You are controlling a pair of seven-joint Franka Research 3 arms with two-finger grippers.
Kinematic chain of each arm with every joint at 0, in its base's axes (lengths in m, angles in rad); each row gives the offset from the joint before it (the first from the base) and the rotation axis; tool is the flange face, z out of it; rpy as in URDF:
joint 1: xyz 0 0 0.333 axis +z
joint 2: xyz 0 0 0 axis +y
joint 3: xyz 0 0 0.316 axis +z
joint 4: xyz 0.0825 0 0 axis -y
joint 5: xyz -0.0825 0 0.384 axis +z
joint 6: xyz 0 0 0 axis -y
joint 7: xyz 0.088 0 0 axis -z
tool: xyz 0 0 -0.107 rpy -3.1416 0 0
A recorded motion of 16 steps. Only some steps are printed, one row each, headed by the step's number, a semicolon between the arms.
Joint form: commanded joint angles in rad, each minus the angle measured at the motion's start. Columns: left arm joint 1, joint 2, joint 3, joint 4, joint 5, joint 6, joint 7; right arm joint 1, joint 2, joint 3, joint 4, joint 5, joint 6, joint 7.
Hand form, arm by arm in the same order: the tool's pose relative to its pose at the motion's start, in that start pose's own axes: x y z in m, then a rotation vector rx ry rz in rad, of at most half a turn. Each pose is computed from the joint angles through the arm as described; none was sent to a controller.
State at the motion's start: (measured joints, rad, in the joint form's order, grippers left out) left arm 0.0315 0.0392 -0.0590 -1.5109 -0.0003 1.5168 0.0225; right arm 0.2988 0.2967 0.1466 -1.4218 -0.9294 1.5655 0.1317
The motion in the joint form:
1: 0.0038 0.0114 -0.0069 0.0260 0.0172 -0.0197 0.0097; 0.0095 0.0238 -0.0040 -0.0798 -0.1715 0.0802 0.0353
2: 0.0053 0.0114 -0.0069 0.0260 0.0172 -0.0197 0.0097; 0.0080 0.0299 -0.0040 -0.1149 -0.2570 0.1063 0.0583
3: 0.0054 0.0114 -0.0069 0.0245 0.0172 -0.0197 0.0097; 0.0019 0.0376 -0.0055 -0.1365 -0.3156 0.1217 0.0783
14: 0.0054 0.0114 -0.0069 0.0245 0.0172 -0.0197 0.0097; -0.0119 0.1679 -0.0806 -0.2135 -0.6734 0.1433 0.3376
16: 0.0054 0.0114 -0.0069 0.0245 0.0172 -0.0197 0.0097; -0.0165 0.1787 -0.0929 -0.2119 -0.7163 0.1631 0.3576
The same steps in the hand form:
1: 0.0015 -0.0006 -0.0041 0.0161 -0.0055 0.0116; 0.0136 -0.0291 0.0208 -0.1607 0.0539 -0.0615
2: 0.0015 -0.0014 -0.0041 0.0160 -0.0055 0.0101; 0.0170 -0.0381 0.0302 -0.2386 0.0765 -0.0822
3: 0.0015 -0.0015 -0.0034 0.0160 -0.0070 0.0100; 0.0195 -0.0428 0.0406 -0.2906 0.0864 -0.0918
14: 0.0015 -0.0015 -0.0034 0.0160 -0.0070 0.0100; 0.0383 -0.0802 0.1418 -0.6101 0.1170 -0.0554
16: 0.0015 -0.0015 -0.0034 0.0160 -0.0070 0.0100; 0.0415 -0.0780 0.1505 -0.6404 0.1396 -0.0557

